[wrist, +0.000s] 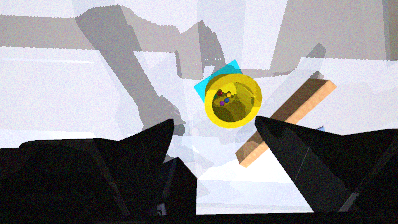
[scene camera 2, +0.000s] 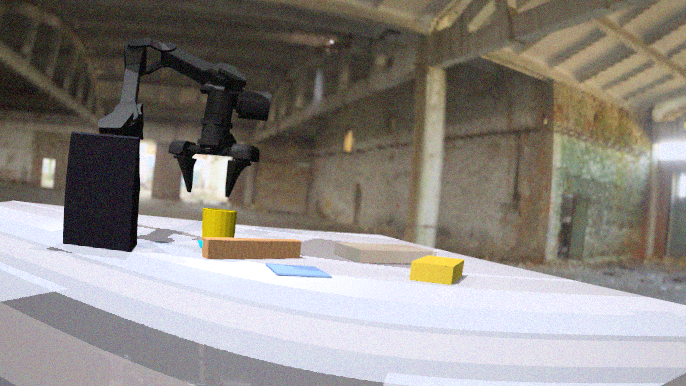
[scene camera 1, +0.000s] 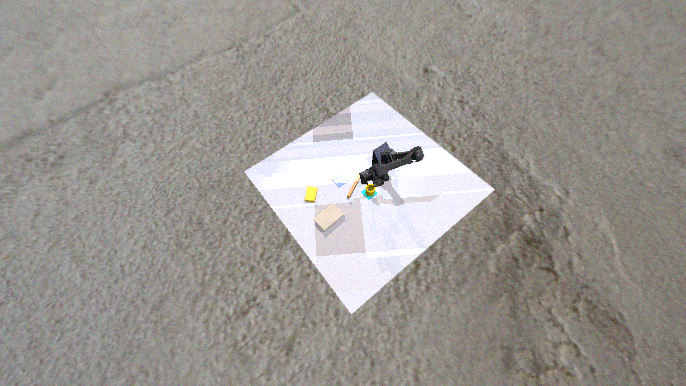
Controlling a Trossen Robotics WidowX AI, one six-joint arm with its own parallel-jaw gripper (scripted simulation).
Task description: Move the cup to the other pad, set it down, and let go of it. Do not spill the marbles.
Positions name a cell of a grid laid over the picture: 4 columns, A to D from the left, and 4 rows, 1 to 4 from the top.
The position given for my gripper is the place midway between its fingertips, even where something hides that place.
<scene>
My gripper (scene camera 2: B3) is open, holding nothing. I also see a yellow cup (scene camera 2: B3) and a wooden bar (wrist: D2).
The yellow cup shows as well in the wrist view (wrist: C2). My gripper shows as well in the wrist view (wrist: C3).
</scene>
